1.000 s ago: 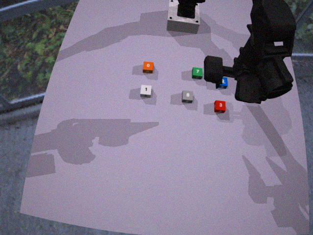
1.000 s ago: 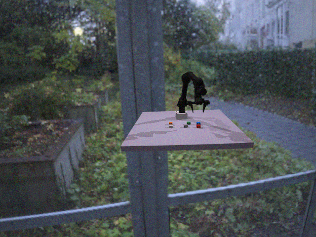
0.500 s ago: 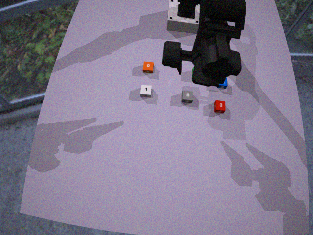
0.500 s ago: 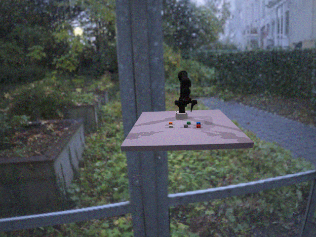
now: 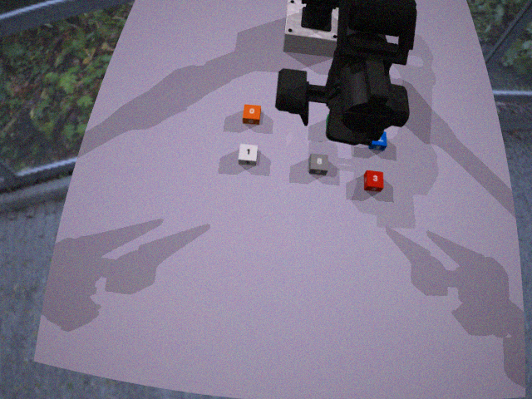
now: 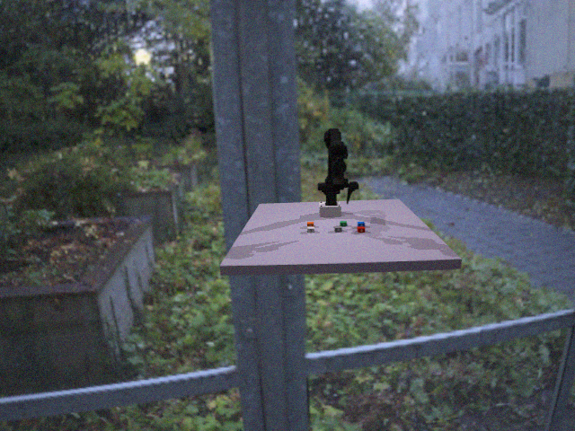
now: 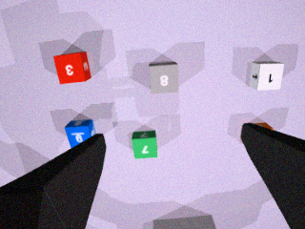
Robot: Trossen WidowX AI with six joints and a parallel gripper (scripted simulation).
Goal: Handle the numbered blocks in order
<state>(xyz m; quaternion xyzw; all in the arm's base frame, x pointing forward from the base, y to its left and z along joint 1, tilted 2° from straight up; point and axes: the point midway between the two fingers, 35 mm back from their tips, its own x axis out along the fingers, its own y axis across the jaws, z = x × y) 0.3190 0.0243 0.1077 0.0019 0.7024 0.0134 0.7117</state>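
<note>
The orange block lies 140 mm to the right of my gripper tip, 120 mm below it and 80 mm behind it. Also, from my gripper tip: grey block (120 mm below, 10 mm ahead); green block (120 mm below, 80 mm behind, 30 mm to the left); red block (120 mm below, 100 mm to the left, 30 mm ahead).
</note>
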